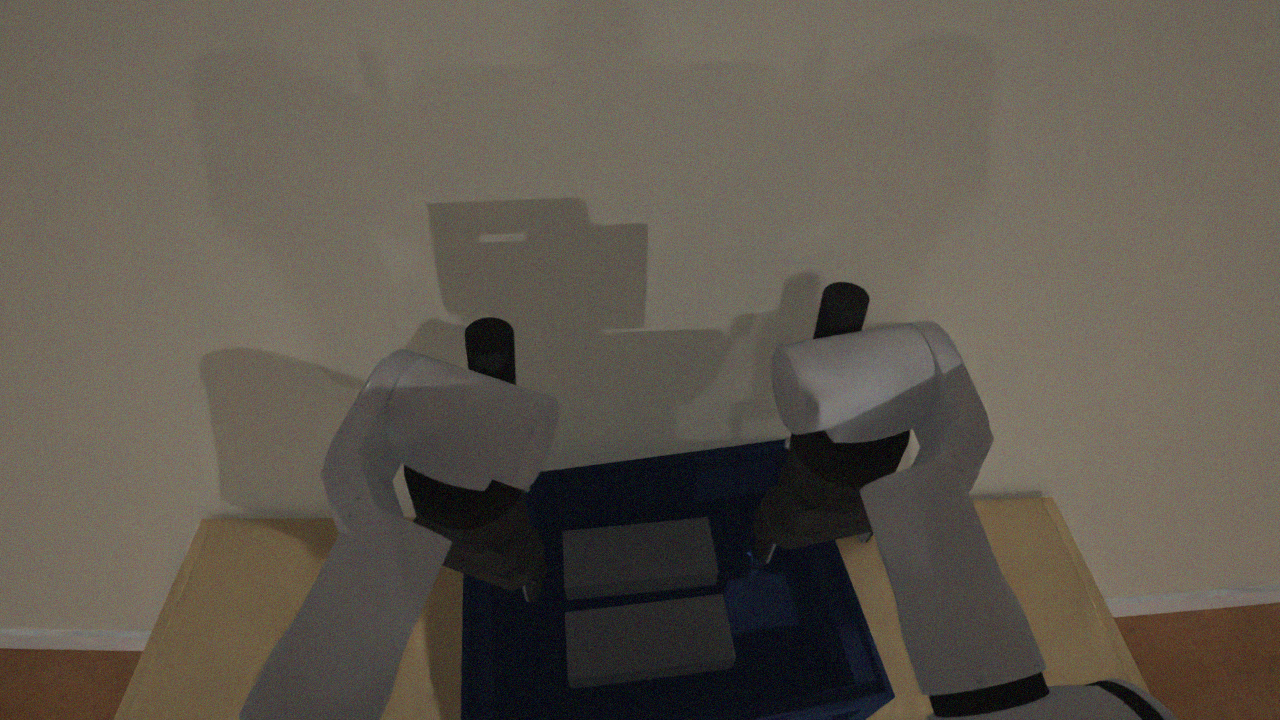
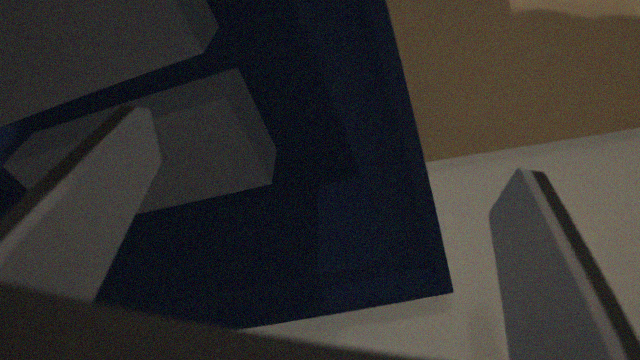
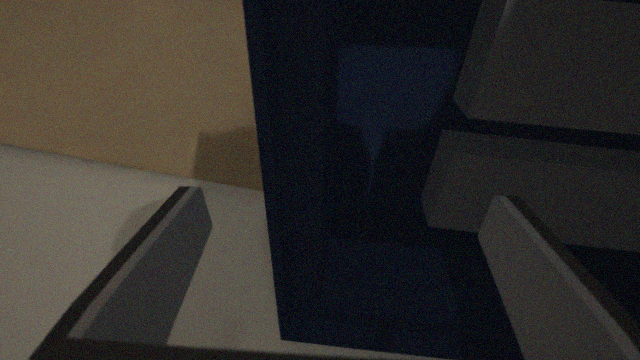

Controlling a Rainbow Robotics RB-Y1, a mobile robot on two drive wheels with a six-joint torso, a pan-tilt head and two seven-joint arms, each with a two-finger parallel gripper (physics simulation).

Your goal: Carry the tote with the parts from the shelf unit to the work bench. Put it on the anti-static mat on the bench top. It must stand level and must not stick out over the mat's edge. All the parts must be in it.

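The dark blue tote [image 1: 662, 483] [image 2: 385, 225] [image 3: 310, 200] stands on the tan top of the shelf unit [image 1: 250, 573] [image 2: 500, 75] [image 3: 125, 75]. Two grey block-shaped parts lie in it: a back one [image 1: 640, 557] [image 2: 210, 145] [image 3: 460, 190] and a front one [image 1: 648, 640] [image 2: 100, 40] [image 3: 560, 60]. My left gripper [image 1: 487, 568] [image 2: 328, 162] is open over the tote's left wall, one finger on each side of it. My right gripper [image 1: 814, 541] [image 3: 342, 211] is open over the right wall in the same way. Whether the fingers reach below the rim is unclear. The bench and mat do not show.
A pale wall [image 1: 680, 134] [image 2: 470, 200] [image 3: 50, 225] rises close behind the shelf unit and carries shadows. Brown floor [image 1: 1199, 644] shows on both sides of the unit. My forearms cover parts of the shelf top beside the tote.
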